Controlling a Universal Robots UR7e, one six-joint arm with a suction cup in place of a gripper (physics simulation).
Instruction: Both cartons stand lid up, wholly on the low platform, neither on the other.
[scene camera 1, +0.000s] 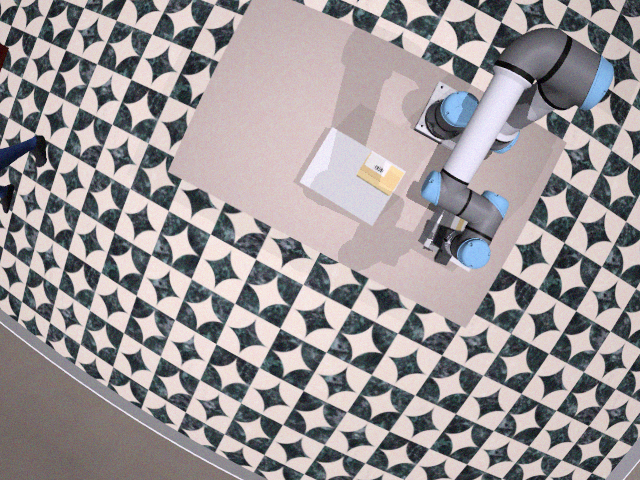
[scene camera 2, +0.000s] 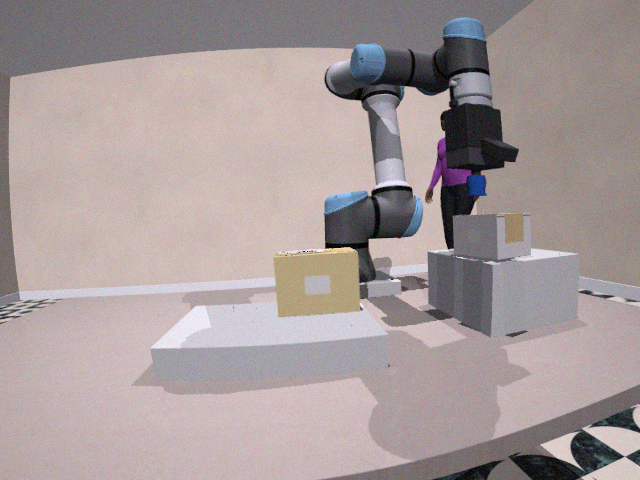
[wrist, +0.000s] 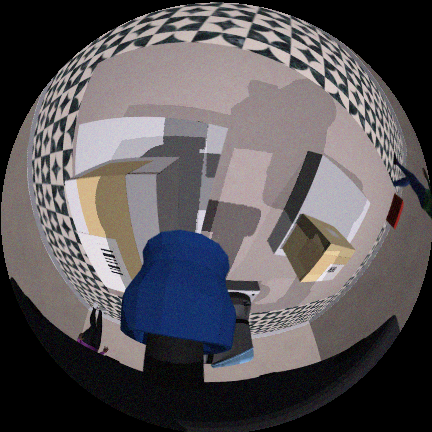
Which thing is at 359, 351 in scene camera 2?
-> A low platform.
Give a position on a taller block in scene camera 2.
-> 495, 297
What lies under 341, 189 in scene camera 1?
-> A low platform.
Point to a taller block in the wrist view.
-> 198, 144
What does my suction cup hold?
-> Nothing.
